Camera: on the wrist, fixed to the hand. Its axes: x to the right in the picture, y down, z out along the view.
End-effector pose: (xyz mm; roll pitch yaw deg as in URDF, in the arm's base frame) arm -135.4 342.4 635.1 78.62 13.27 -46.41
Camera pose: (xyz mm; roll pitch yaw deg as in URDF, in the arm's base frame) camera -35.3 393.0 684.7 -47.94 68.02 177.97
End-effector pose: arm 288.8 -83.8 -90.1 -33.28 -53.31 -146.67
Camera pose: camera 204.5 -153.2 -145.9 58.88 -18.77 90.63
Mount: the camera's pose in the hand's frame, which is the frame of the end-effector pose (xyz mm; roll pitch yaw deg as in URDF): 20.1 75.8 -94.3 -0.72 -3.81 -92.73
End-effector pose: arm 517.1 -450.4 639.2 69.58 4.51 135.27
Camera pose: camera 419.9 -515.8 675.6 -17.47 64.73 29.09
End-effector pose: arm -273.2 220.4 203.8 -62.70 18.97 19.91
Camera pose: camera -272.4 168.5 92.7 -37.85 -61.86 -37.67
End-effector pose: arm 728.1 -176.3 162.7 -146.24 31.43 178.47
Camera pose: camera 695.1 -60.0 183.2 -146.80 -26.76 -105.76
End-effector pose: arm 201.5 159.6 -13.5 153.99 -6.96 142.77
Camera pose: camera 213.2 184.3 106.1 172.63 29.93 -128.09
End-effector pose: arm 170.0 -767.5 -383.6 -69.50 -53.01 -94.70
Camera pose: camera 100.6 -857.3 -430.1 77.27 -32.53 105.19
